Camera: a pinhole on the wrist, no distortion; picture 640 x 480 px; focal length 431.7 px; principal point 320.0 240.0 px. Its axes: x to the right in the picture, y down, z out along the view. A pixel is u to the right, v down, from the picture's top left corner.
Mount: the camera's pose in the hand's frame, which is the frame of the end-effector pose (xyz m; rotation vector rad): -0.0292 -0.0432 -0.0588 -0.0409 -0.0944 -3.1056
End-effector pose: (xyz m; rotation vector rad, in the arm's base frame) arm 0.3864 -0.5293 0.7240 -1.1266 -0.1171 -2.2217
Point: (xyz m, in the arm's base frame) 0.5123 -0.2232 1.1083
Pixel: 239.2 450.8
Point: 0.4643 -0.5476 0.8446
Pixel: 107.9 93.5
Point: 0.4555 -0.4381 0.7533
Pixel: 397.8 250.5
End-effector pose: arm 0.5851 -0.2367 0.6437 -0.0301 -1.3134 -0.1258
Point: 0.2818 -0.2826 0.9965
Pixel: 41.5 293.6
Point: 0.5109 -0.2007 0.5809
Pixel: 512.4 15.9
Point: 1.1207 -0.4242 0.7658
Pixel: behind the camera
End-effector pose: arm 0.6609 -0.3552 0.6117 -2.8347 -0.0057 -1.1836
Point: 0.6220 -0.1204 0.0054
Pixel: outside the picture
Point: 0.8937 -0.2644 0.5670
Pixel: 72.5 336.6
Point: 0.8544 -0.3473 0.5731
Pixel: 69.9 192.6
